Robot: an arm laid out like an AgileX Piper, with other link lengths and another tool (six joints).
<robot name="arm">
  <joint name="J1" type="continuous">
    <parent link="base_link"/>
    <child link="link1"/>
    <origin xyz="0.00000 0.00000 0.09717"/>
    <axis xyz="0 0 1"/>
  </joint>
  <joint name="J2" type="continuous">
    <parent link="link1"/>
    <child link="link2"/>
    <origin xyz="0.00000 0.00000 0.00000"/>
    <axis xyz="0 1 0"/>
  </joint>
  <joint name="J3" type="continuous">
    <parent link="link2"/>
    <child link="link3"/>
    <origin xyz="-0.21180 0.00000 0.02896"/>
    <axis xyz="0 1 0"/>
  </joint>
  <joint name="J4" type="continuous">
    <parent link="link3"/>
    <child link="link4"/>
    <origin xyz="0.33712 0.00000 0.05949"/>
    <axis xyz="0.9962 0 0.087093"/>
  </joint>
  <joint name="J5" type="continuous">
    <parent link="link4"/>
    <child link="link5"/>
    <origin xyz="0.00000 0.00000 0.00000"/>
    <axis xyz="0 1 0"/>
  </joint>
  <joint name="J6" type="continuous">
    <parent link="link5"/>
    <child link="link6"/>
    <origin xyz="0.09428 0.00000 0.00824"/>
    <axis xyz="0.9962 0 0.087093"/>
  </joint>
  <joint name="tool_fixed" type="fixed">
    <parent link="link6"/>
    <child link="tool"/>
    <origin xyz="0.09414 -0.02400 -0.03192" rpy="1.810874 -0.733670 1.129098"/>
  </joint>
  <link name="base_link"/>
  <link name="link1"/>
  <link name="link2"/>
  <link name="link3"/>
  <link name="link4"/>
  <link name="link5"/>
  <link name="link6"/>
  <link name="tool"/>
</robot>
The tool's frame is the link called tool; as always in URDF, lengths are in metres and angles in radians. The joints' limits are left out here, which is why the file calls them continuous.
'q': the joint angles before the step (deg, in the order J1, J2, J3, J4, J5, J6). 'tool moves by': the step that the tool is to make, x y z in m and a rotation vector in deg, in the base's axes. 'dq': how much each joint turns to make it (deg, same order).
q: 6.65 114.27 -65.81 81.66 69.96 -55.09
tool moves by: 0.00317 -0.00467 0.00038 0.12 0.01 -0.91
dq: -0.79 -0.01 0.01 0.17 0.00 0.00
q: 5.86 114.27 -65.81 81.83 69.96 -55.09
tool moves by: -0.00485 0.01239 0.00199 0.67 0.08 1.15
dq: 1.78 0.00 0.00 0.92 0.01 0.00
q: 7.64 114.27 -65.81 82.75 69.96 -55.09
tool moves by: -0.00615 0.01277 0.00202 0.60 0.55 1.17
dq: 1.88 0.00 0.00 0.81 0.00 0.49
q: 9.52 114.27 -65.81 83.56 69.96 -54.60
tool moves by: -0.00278 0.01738 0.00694 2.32 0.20 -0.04
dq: 2.12 0.00 0.00 3.25 0.01 -0.24
